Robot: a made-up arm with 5 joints.
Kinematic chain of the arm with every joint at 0, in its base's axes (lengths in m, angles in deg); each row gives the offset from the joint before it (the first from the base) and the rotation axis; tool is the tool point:
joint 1: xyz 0 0 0.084 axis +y
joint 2: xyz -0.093 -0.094 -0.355 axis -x
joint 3: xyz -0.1 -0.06 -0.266 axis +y
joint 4: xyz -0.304 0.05 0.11 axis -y
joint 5: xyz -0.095 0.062 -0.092 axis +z
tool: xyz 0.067 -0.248 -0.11
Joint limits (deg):
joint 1: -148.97..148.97
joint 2: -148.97..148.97
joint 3: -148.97..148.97
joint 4: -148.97..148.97
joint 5: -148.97..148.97
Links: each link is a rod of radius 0.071 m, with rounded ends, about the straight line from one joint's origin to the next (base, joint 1, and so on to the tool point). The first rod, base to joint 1, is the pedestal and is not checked.
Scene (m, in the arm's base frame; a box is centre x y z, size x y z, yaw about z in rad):
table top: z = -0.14
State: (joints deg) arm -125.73 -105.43 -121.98 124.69 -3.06
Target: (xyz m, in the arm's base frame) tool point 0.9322 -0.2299 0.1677
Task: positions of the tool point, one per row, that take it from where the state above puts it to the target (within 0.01 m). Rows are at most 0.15 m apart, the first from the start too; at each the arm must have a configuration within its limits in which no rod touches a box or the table.
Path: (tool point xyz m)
1: 0.6173 0.3799 0.1423
2: 0.7142 0.3251 0.1826
3: 0.8002 0.2448 0.2099
4: 0.8695 0.1431 0.2224
5: 0.9171 0.0256 0.2193
6: 0.9388 -0.1012 0.2007
7: 0.9322 -0.2299 0.1677

